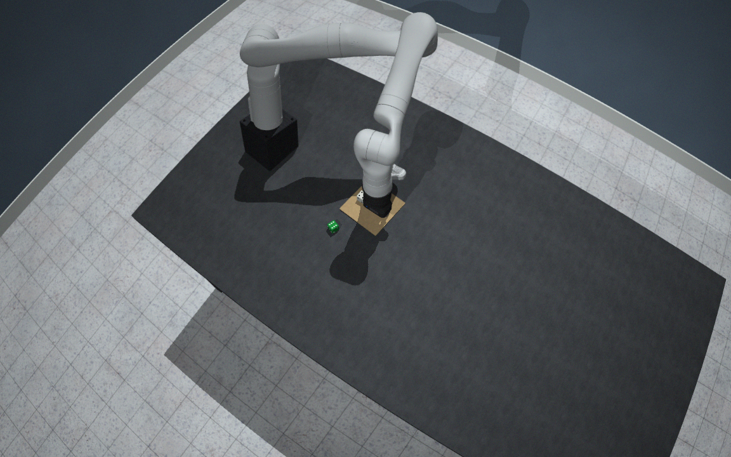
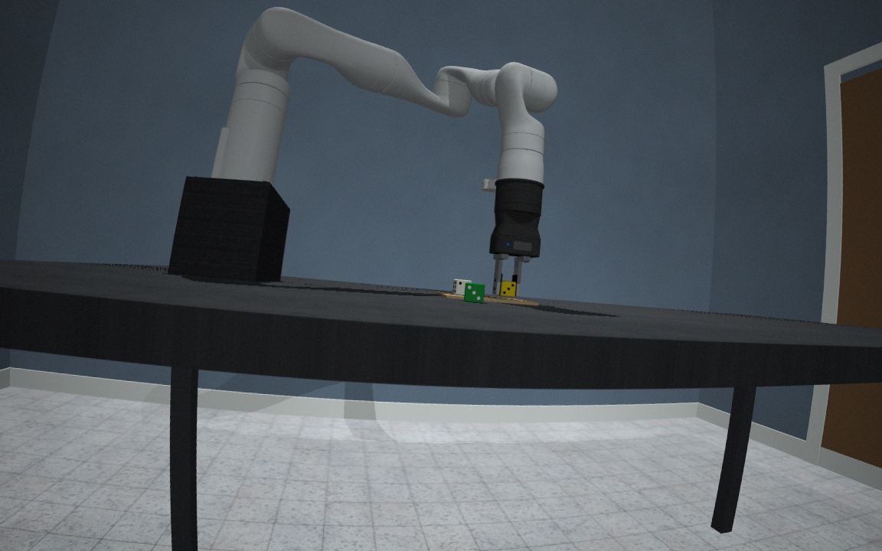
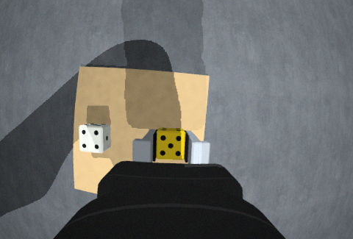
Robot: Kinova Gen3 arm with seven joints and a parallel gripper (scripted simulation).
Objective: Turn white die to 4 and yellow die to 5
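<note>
Right now my hand is 10 mm above the yellow die. Round my hand: green die 100 mm behind, 110 mm to the right, 10 mm below; then white die 70 mm behind, 10 mm to the left, 10 mm below; then tan mat 40 mm behind, 10 mm to the left, 30 mm below.
</note>
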